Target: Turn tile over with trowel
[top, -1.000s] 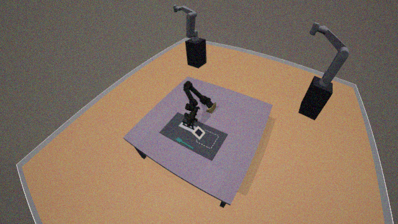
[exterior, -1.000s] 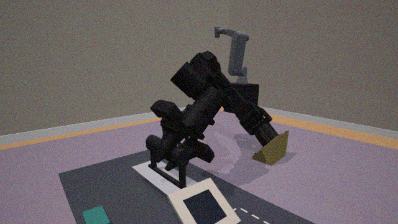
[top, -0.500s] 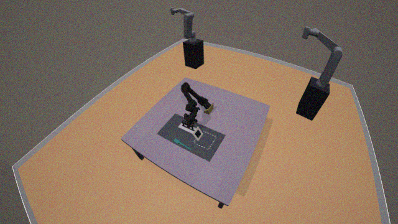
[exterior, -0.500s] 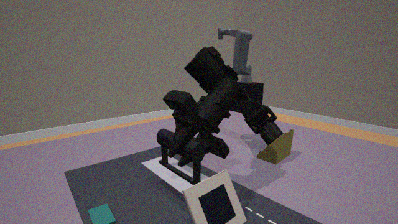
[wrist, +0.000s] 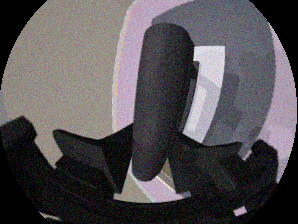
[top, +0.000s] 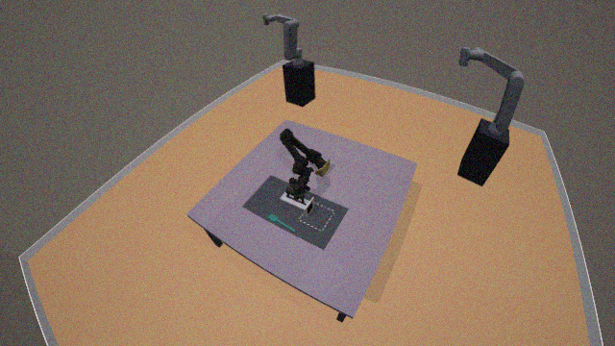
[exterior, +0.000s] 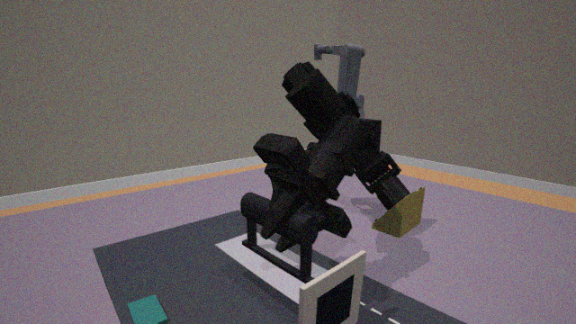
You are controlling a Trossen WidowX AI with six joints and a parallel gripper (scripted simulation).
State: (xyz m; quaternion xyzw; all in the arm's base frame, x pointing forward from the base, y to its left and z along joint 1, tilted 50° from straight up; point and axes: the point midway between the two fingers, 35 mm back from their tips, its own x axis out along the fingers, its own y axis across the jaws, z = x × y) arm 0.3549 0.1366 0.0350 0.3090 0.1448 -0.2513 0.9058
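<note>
Right now the tile is 80 mm to the left of my gripper tip, 50 mm below it and 30 mm behind it. Also, from my gripper tip: teal trowel 140 mm ahead, 100 mm below, 30 mm to the right; then dark mat 130 mm below, 20 mm to the right.
</note>
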